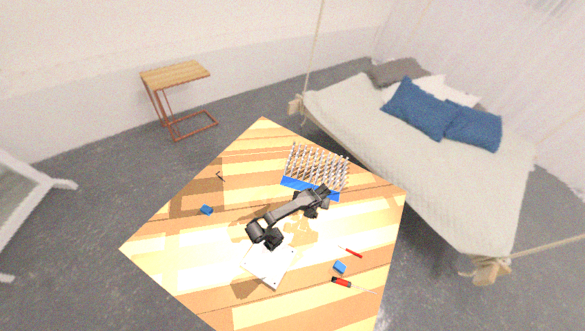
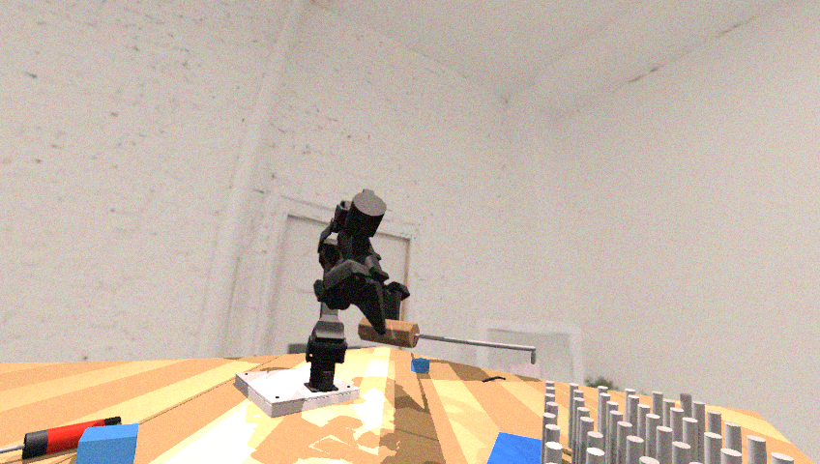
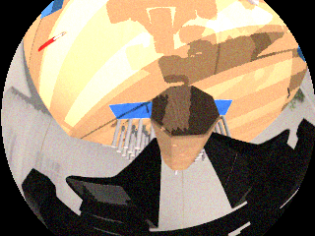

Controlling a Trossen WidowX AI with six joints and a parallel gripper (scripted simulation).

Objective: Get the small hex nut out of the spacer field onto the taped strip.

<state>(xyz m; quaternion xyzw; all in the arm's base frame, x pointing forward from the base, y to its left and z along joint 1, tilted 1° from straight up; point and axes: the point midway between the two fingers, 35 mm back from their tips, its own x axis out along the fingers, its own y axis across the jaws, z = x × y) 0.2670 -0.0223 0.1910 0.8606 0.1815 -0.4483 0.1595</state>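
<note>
The blue taped strip is 190 mm below my gripper tip, 160 mm ahead of it and 80 mm to the left of it. Round my gripper tip: wooden-handled tool (90 mm ahead, 50 mm to the left).
</note>
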